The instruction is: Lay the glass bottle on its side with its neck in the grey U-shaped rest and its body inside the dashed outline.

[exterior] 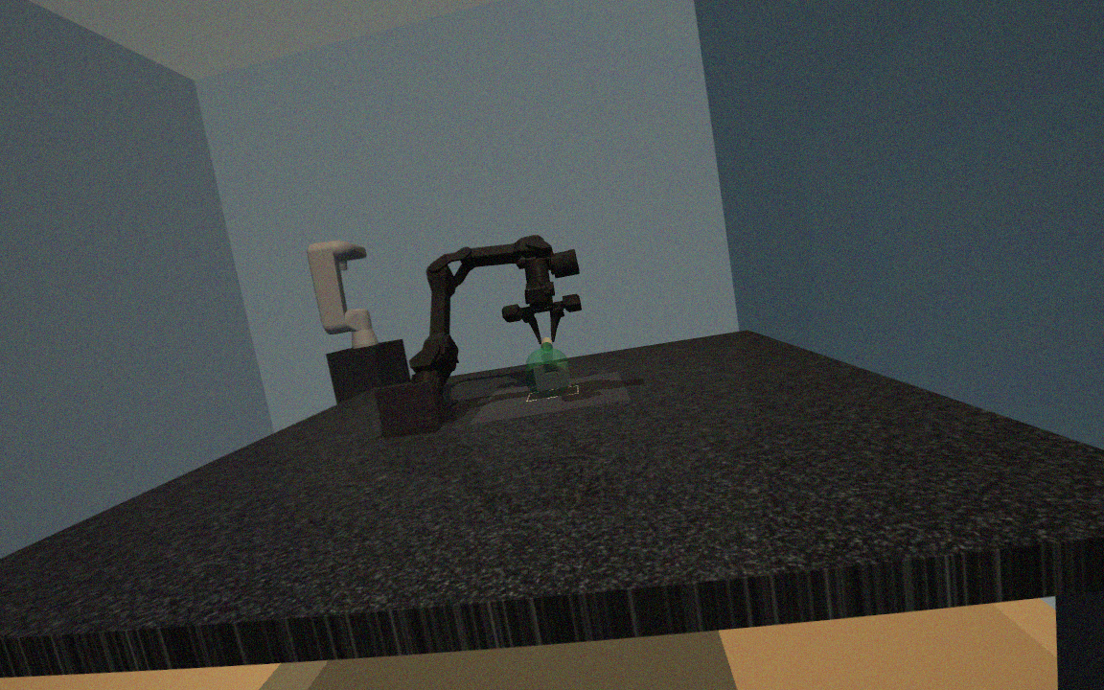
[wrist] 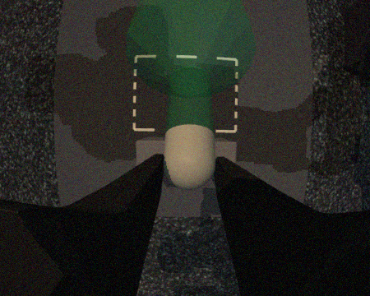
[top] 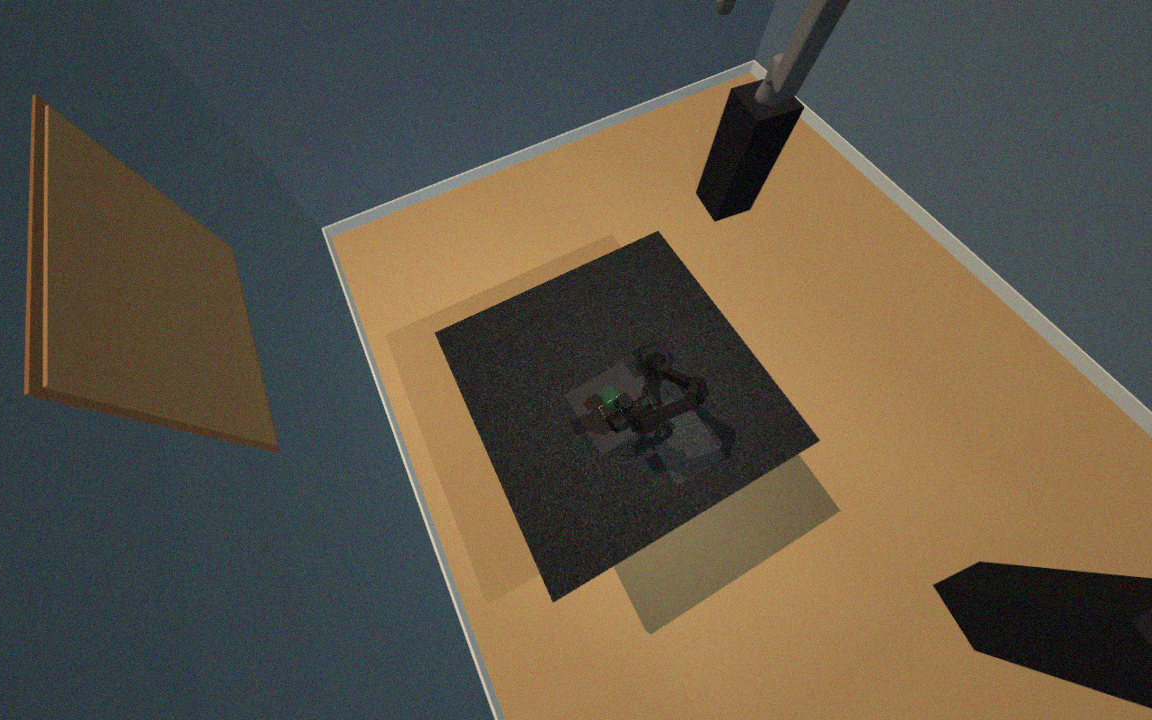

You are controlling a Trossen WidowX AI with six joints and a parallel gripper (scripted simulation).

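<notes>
Now: the green glass bottle 10 mm ahead of my gripper tip, 40 mm to the right of it and 30 mm below it. From my gripper tip the other things lie so: grey mat (10 mm ahead, 70 mm to the right, 110 mm below).
</notes>
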